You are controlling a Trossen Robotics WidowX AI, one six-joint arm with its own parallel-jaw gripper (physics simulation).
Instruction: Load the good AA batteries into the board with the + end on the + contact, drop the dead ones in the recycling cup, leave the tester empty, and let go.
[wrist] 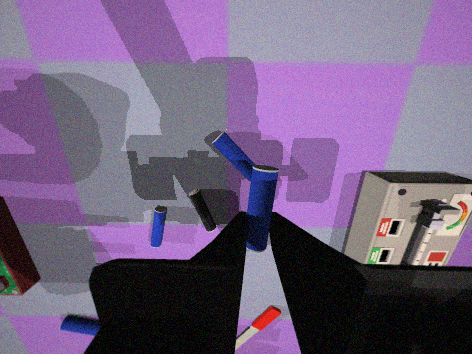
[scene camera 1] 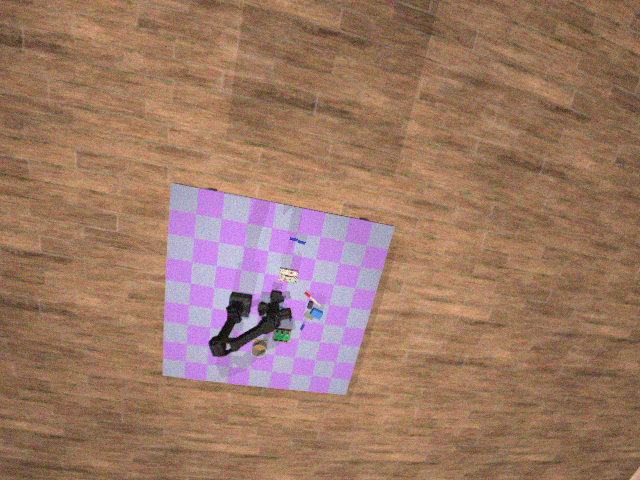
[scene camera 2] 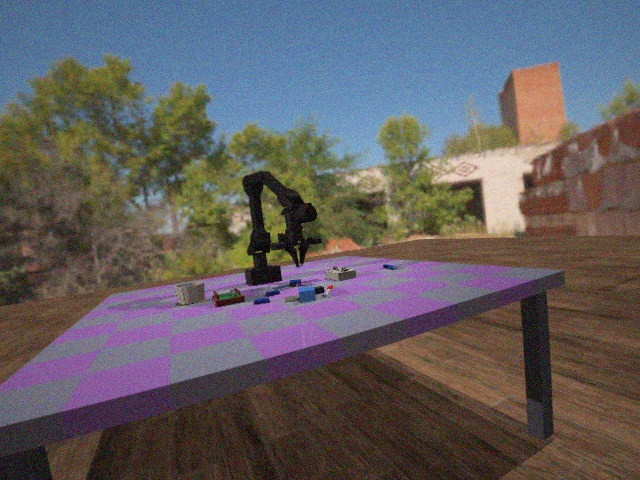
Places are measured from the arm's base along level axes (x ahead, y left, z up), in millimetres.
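Where they show: gripper, fingertip midpoint: (wrist: 257, 218) (scene camera 1: 276, 299) (scene camera 2: 299, 266); arm's base, origin of the base link: (scene camera 1: 237, 306) (scene camera 2: 261, 267).
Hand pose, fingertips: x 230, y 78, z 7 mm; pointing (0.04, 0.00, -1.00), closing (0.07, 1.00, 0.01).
Things, the pixels of their centre, and the offset from my fingertips.
- grey tester, body centre: (wrist: 406, 236) (scene camera 2: 340, 272) (scene camera 1: 288, 275) dz -44, dx +54, dy +140 mm
- green board, body centre: (scene camera 2: 227, 296) (scene camera 1: 281, 335) dz -48, dx +57, dy -290 mm
- cup, body centre: (scene camera 2: 191, 297) (scene camera 1: 259, 346) dz -51, dx -80, dy -388 mm
- blue block, body centre: (scene camera 2: 306, 293) (scene camera 1: 316, 313) dz -51, dx +262, dy -104 mm
- olive piece, body centre: (scene camera 2: 291, 298) dz -64, dx +218, dy -136 mm
- dark piece, body centre: (scene camera 2: 315, 290) dz -57, dx +215, dy -52 mm
- white stick, body centre: (wrist: 242, 340) (scene camera 1: 313, 299) dz -61, dx +230, dy -16 mm
My gripper (scene camera 2: 299, 264) (wrist: 257, 218) is shut on a blue battery (wrist: 263, 200), held by its lower part above the table. Another blue battery (wrist: 234, 152) lies on the table, partly behind it in the wrist view. A blue battery (wrist: 158, 227) (scene camera 2: 272, 292) and a black one (wrist: 202, 210) lie nearer the board. Another blue battery (scene camera 1: 302, 327) (scene camera 2: 261, 300) (wrist: 80, 325) lies beyond these. Two blue batteries (scene camera 1: 297, 240) lie past the tester. The grey tester (scene camera 1: 288, 274) (scene camera 2: 340, 274) (wrist: 367, 215) stands right of the gripper in the wrist view. The green board (scene camera 1: 282, 335) has red walls. The cup (scene camera 2: 190, 294) stands beside it.
A blue block (scene camera 1: 316, 313) (scene camera 2: 307, 294) stands right of the arm in scene view 1, with an olive piece (scene camera 2: 292, 299) and a dark piece (scene camera 2: 319, 289) beside it. A red and white stick (scene camera 1: 308, 294) (wrist: 266, 318) lies near them.
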